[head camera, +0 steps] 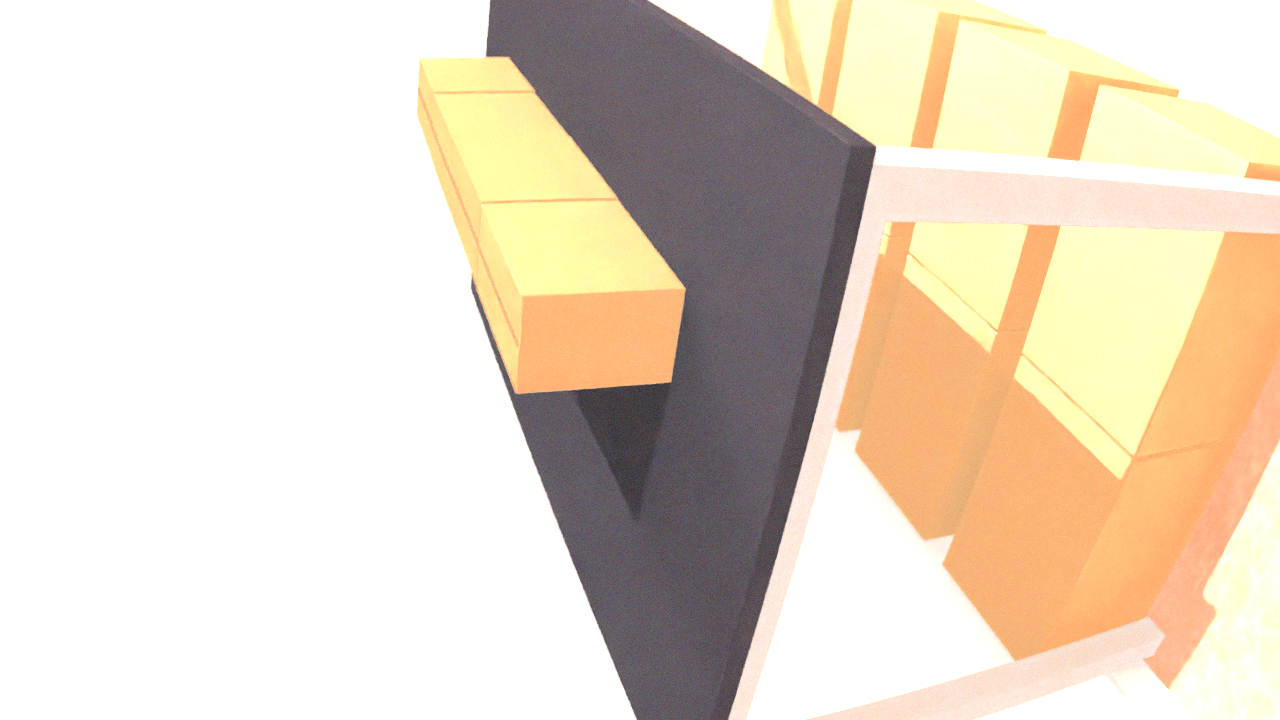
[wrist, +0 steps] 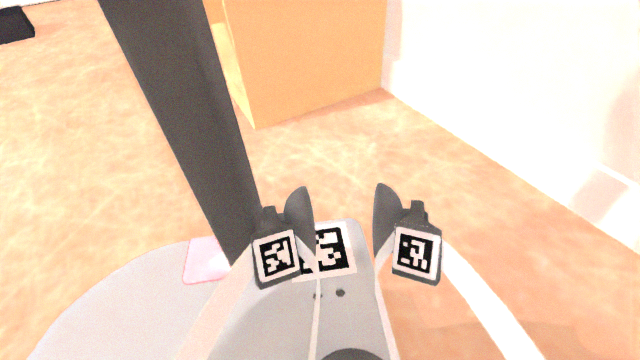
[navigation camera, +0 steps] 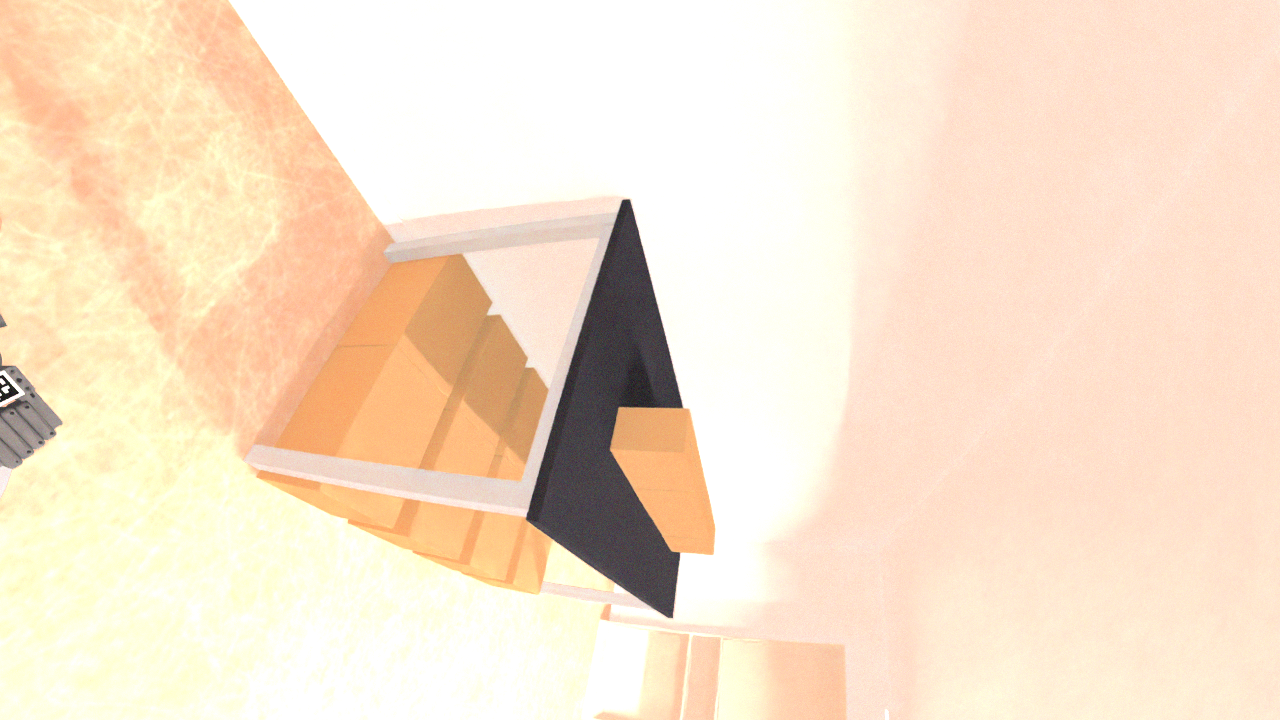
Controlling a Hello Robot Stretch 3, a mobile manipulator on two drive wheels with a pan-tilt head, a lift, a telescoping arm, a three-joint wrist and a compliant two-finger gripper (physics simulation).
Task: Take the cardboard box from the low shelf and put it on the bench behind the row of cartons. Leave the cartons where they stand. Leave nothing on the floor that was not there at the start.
Note:
I see my gripper (wrist: 341,209), a bench (head camera: 683,505) and a low shelf unit (wrist: 276,67).
The bench shows as well in the navigation camera view (navigation camera: 615,354).

